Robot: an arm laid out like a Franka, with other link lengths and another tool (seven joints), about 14 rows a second.
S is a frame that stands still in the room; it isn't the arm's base.
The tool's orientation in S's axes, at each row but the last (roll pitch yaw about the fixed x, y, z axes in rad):
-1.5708 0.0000 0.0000
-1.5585 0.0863 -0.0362
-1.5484 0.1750 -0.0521
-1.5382 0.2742 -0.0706
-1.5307 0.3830 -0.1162
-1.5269 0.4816 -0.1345
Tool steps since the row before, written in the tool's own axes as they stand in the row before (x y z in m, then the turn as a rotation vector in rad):
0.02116 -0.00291 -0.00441 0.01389 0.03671 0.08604
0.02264 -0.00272 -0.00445 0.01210 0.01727 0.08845
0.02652 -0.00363 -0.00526 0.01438 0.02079 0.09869
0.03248 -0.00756 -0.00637 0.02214 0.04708 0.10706
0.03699 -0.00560 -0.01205 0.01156 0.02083 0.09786
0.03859 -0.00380 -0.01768 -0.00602 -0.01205 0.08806
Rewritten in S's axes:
0.02116 -0.00441 0.00291 0.01389 0.08604 -0.03671
0.02261 -0.00530 0.00070 0.01386 0.08821 -0.01716
0.02641 -0.00672 -0.00116 0.01607 0.09843 -0.02079
0.03271 -0.00894 -0.00172 0.01715 0.10760 -0.04793
0.03455 -0.01638 -0.00908 0.01581 0.09744 -0.01999
0.03289 -0.02244 -0.01520 0.01374 0.08638 0.01688

